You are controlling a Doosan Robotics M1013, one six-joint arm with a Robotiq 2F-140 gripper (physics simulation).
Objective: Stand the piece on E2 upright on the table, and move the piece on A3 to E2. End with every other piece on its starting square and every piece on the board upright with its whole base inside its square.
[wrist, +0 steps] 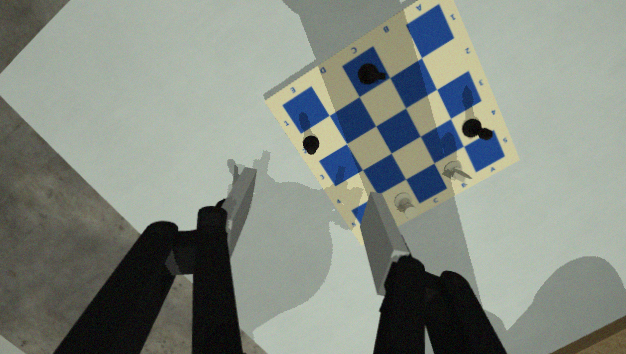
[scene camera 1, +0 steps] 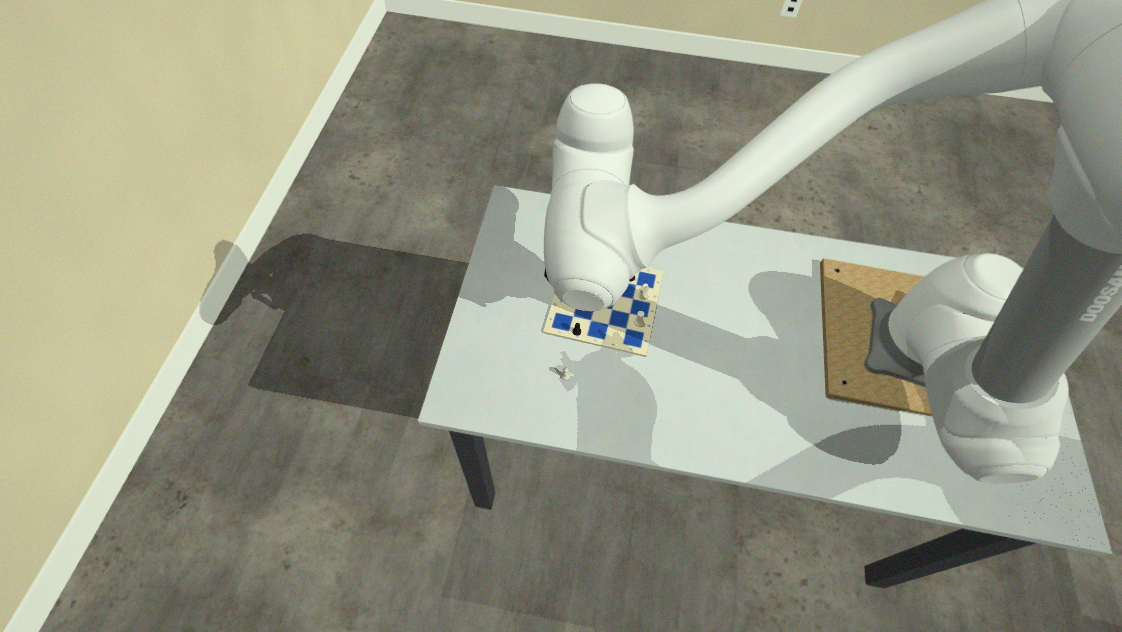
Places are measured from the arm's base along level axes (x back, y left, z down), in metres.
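Pixels of known places: gripper, fingertip midpoint: [wrist: 310, 199]; arm's base at its link origin: [scene camera 1: 911, 347].
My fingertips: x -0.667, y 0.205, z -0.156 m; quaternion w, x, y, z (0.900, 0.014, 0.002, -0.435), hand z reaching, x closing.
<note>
For each thing: its middle in the pictures, then the offset to it from my fingertips. Level surfaces: height alone.
- black piece at the middle of its body: [wrist: 311, 147] [scene camera 1: 577, 327] dy +0.000, dx +0.005, dz +0.147 m
- board at the middle of its body: [wrist: 397, 131] [scene camera 1: 605, 301] dy -0.095, dx +0.038, dz +0.166 m
- white piece at the middle of its body: [scene camera 1: 565, 372] dy +0.102, dx +0.016, dz +0.153 m
- C1 at the middle of its body: [wrist: 372, 74] dy -0.089, dx -0.035, dz +0.143 m
- A4 at the middle of its body: [wrist: 480, 132] dy -0.172, dx +0.071, dz +0.141 m
- B5 at the middle of its body: [wrist: 459, 175] [scene camera 1: 643, 290] dy -0.136, dx +0.109, dz +0.143 m
- D5 at the middle of its body: [wrist: 406, 206] [scene camera 1: 639, 317] dy -0.068, dx +0.120, dz +0.147 m
- table at its surface level: dz +0.169 m
The black piece [scene camera 1: 577, 329] [wrist: 311, 144] from A3 stands upright at E2, its base close to the outer side and seeming to overlap the border of the board [scene camera 1: 600, 344] [wrist: 277, 102]. A3 is bare. The white piece [scene camera 1: 564, 373] from E2 seems upright on the table off the E side; in the wrist view the left finger hides it. My gripper [wrist: 310, 199] is open and empty, fingers well apart, above the table and the board's E edge. Its right finger covers part of E4 and E5. In the scene view the arm hides it.
Black pieces stand on C1 [wrist: 367, 74] and A4 [wrist: 471, 128]. White pieces stand on B5 [scene camera 1: 643, 292] [wrist: 452, 169] and D5 [scene camera 1: 640, 317] [wrist: 402, 201]. The arm's wooden base plate [scene camera 1: 844, 337] lies to the right on the table [scene camera 1: 502, 376].
</note>
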